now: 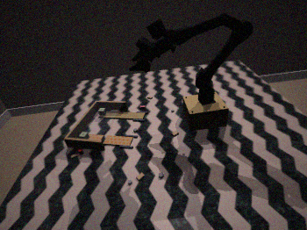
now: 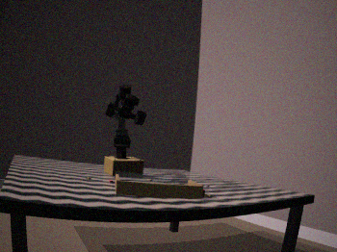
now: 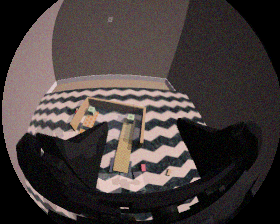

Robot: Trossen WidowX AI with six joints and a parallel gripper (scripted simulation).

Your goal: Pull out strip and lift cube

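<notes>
My gripper tip is 20 mm past the pink block, 50 mm to the left of it and 280 mm above it. Round my gripper tip: red piece 290 mm ahead, 220 mm to the left, 270 mm below.
</notes>
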